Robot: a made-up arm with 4 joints.
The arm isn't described. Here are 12 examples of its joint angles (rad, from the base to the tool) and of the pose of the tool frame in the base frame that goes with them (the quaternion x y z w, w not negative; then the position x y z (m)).
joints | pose
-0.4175 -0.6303 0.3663 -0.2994 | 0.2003 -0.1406 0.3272 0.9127 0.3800 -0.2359 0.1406
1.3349 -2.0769 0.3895 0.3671 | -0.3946 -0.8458 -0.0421 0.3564 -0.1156 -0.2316 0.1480
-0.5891 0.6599 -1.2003 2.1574 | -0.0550 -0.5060 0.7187 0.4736 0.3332 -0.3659 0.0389
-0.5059 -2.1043 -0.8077 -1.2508 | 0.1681 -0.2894 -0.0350 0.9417 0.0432 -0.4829 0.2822
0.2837 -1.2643 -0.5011 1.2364 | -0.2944 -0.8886 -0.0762 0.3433 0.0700 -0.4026 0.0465
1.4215 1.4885 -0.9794 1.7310 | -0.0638 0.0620 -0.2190 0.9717 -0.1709 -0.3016 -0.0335
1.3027 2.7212 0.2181 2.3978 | -0.0484 0.2187 -0.5943 0.7725 -0.1179 -0.0202 0.1862
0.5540 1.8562 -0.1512 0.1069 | 0.0947 0.7760 -0.1710 0.5997 -0.0117 -0.3916 -0.1946
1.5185 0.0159 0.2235 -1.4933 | 0.5362 0.4322 -0.4233 0.5887 -0.0611 -0.6070 -0.1488
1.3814 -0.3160 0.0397 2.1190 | -0.5604 -0.7440 -0.2637 0.2505 -0.0525 -0.4052 -0.2018
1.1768 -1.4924 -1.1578 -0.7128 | -0.2463 -0.1114 -0.8414 0.4680 -0.1169 -0.1856 0.3104
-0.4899 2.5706 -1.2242 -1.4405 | 0.6585 -0.5514 -0.0062 0.5122 0.0593 -0.5515 -0.2512
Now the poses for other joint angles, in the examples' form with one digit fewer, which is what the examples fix.
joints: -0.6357 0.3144 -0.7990 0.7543
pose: -0.322 -0.246 0.423 0.811 0.294 -0.216 0.069
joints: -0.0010 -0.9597 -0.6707 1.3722
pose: -0.267 -0.865 0.034 0.424 0.129 -0.404 0.043
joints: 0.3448 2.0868 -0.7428 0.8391
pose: -0.067 0.635 0.188 0.746 0.076 -0.388 -0.116
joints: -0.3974 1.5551 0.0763 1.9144
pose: -0.061 -0.205 0.178 0.961 -0.004 -0.426 -0.084
